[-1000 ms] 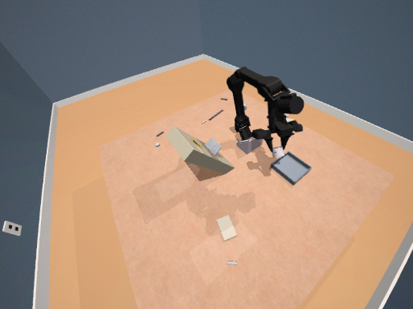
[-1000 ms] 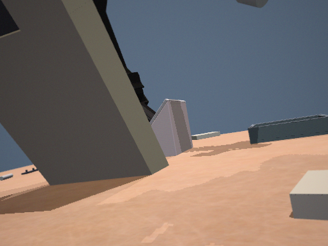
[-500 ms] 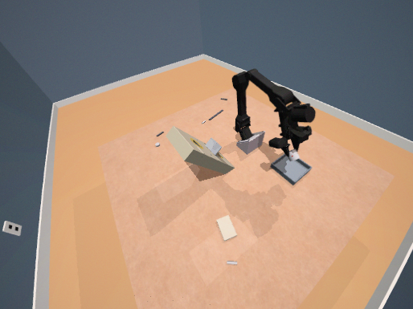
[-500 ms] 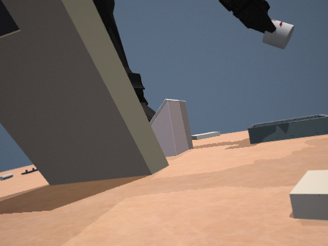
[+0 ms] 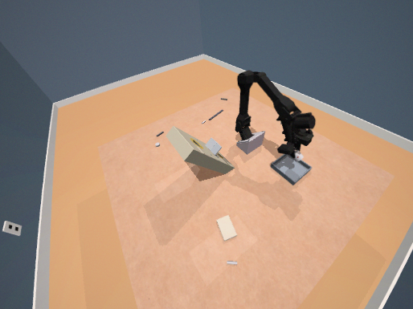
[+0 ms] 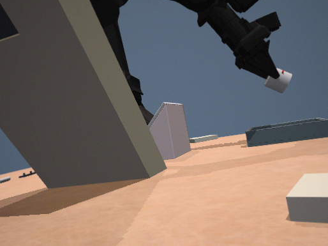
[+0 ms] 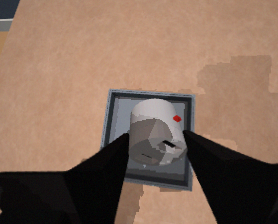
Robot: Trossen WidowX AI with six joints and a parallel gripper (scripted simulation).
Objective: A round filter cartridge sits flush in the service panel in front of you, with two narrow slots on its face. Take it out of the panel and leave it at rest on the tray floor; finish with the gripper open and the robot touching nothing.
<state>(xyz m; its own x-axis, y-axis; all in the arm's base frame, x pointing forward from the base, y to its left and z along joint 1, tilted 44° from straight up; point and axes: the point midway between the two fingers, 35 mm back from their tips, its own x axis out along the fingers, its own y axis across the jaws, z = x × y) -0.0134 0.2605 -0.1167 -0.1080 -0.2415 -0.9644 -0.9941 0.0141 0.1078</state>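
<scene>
The tray is 120 mm below my gripper tip and 10 mm behind it. Also, from my gripper tip: beige service panel: 340 mm ahead, 310 mm to the right, 30 mm above; then round grey filter cartridge: right at my gripper tip.
</scene>
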